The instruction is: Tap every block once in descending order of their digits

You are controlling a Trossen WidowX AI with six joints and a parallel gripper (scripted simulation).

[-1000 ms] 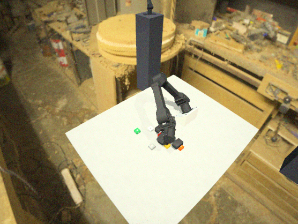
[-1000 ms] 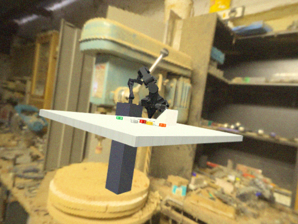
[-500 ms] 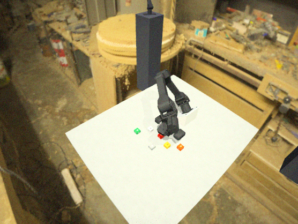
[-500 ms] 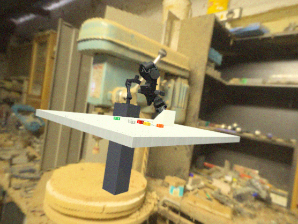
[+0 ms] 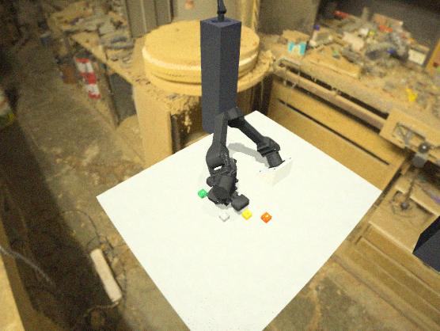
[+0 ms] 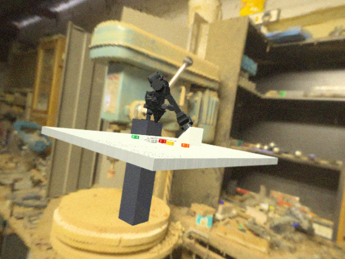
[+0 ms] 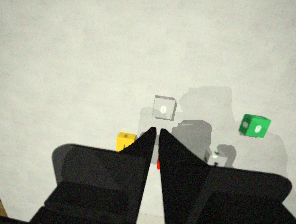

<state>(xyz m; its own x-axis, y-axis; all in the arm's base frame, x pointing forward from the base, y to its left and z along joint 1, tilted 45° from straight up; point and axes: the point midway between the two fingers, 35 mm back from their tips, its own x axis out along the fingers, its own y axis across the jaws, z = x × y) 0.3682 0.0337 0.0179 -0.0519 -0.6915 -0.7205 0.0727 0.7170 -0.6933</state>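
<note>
Right now my gripper tip is 1 cm to the left of the grey block and 10 cm above it. From my gripper tip the other things lie so: yellow block 8 cm behind, 5 cm to the left, 10 cm below; then white block 10 cm behind, 12 cm to the right, 10 cm below; then red block 11 cm behind, 3 cm to the right, 10 cm below.
</note>
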